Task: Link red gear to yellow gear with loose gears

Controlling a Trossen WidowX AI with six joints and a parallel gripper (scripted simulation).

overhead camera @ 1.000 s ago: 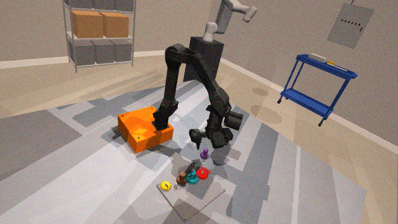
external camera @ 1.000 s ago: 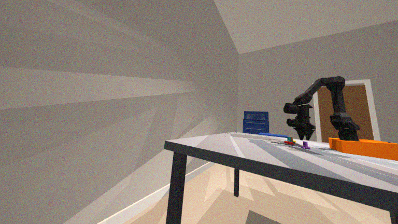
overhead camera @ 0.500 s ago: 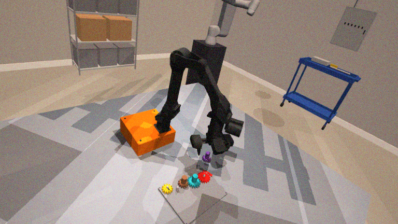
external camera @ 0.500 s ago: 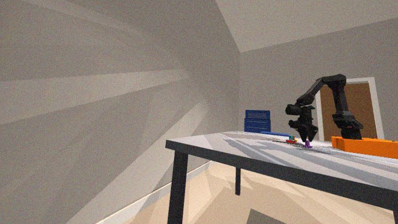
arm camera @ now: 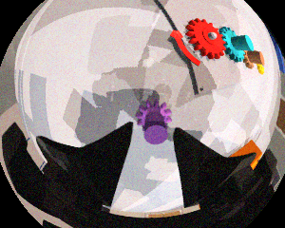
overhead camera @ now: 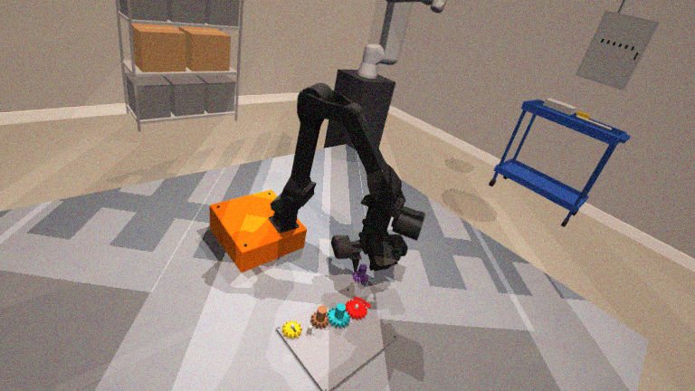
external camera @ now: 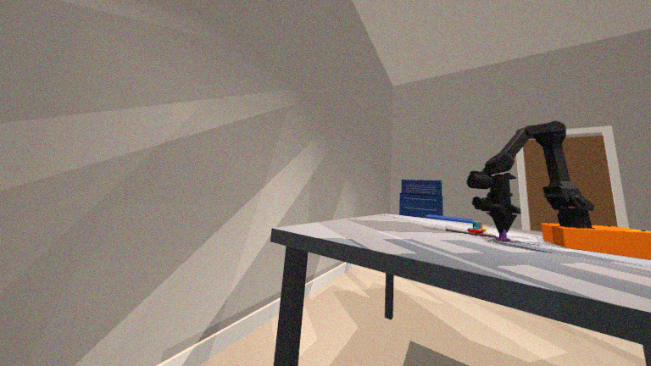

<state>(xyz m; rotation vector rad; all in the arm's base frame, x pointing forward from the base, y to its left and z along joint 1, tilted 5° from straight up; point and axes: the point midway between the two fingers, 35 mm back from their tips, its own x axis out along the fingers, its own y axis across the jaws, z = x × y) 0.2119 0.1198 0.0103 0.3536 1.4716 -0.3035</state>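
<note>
Now: the brown gear 60 mm ahead of my gripper tip and 180 mm to the right of it. From my gripper tip the other things lie so: red arrow (70 mm ahead, 50 mm to the right, 20 mm below); then purple gear (10 mm below); then red gear (80 mm ahead, 90 mm to the right, 10 mm below).
</note>
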